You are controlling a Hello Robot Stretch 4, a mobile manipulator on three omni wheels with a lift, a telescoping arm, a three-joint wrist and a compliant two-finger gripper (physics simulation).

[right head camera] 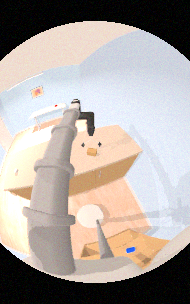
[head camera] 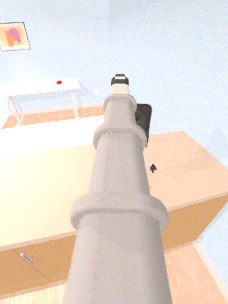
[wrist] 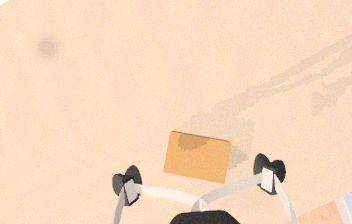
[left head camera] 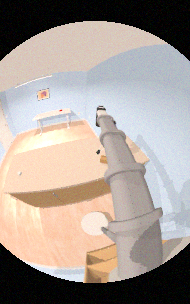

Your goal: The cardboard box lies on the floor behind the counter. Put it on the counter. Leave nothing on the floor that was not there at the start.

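Frame: origin at the robot's base, x left, y down, z back, level; centimetres.
Seen in the pictures: gripper, fingertip midpoint: (right head camera: 90,146) (wrist: 196,172); robot's base, link origin: (right head camera: 90,215) (left head camera: 93,222).
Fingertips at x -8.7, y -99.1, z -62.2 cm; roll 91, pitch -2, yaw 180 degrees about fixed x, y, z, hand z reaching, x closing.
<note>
Pixels of each thing's top centre, then the offset from my fingertips to it. Level surfaces: height alone.
- cardboard box, top centre: (wrist: 197,157) (right head camera: 91,149) (left head camera: 104,157) dz -0.8, dx -0.3, dy +5.9 cm
- counter, surface height: dy +10.9 cm
- small white item, top centre: (left head camera: 18,172) dz +21.0, dx +92.9, dy +8.5 cm
- white table, surface height: dy +29.9 cm
- blue object, top centre: (right head camera: 130,250) dz +114.7, dx -34.0, dy +42.6 cm
The cardboard box (left head camera: 104,159) (right head camera: 92,152) (wrist: 197,157) rests on the counter (head camera: 40,190) (left head camera: 50,165) (right head camera: 30,160) (wrist: 75,100), toward its right end. It is small, orange-brown and lies flat, casting a shadow. In the head view the arm hides it. My gripper (right head camera: 91,144) (wrist: 196,172) is open, with its two dark fingertips spread wide on either side of the box and apart from it. In the wrist view there is a gap between the box and each fingertip, and the gripper is above the box. One fingertip shows beside the arm in the head view.
My long arm (head camera: 120,175) (left head camera: 131,200) (right head camera: 52,175) reaches over the counter. A small white item (left head camera: 20,173) stands at the counter's left end. A white table (head camera: 40,89) with a red object (head camera: 59,82) stands beyond. A pale disc (left head camera: 95,223) (right head camera: 90,216) and a blue object (right head camera: 131,250) show near the base.
</note>
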